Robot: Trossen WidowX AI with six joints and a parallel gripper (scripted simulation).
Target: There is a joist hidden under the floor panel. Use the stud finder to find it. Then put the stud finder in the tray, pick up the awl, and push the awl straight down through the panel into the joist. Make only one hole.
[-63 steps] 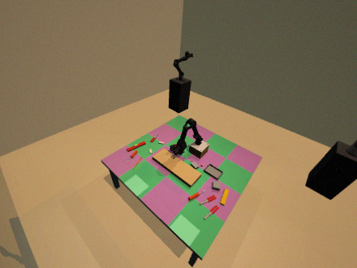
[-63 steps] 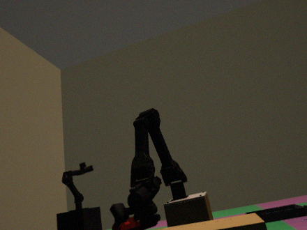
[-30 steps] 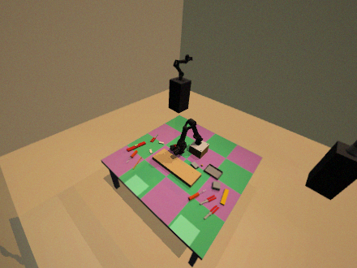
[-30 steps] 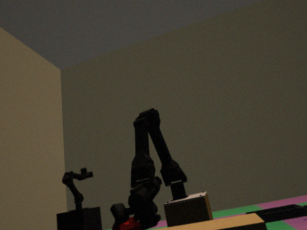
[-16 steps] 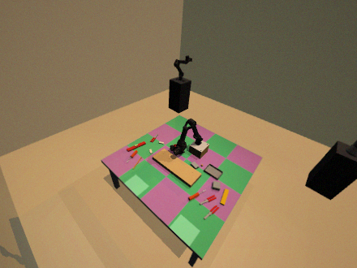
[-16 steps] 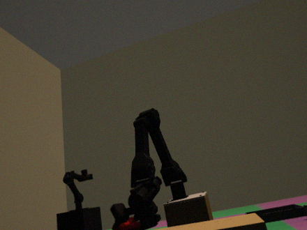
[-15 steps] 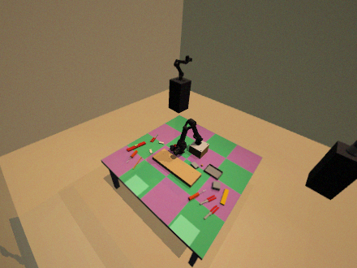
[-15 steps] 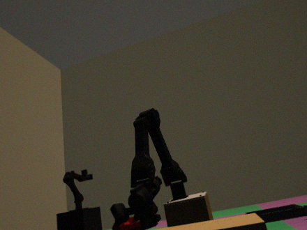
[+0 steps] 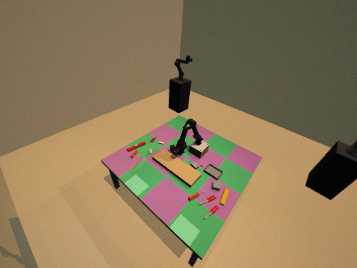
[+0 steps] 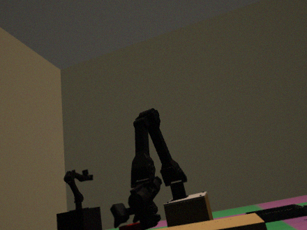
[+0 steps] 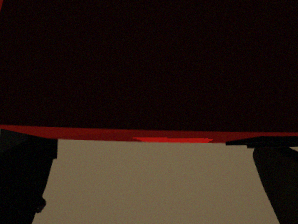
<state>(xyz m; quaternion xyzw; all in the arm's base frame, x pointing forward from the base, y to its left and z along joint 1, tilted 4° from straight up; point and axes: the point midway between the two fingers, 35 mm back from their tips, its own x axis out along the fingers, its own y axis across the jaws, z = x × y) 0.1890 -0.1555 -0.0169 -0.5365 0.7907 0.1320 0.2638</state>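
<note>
Now: the stud finder 20 mm ahead of my gripper tip, 20 mm to the left of it and 10 mm below it. Round my gripper tip: orange pencil: 450 mm ahead, 130 mm to the right, 50 mm below; then awl: 30 mm ahead, 40 mm to the right, 50 mm below; then grey tray: 40 mm behind, 510 mm to the left, 40 mm below.
</note>
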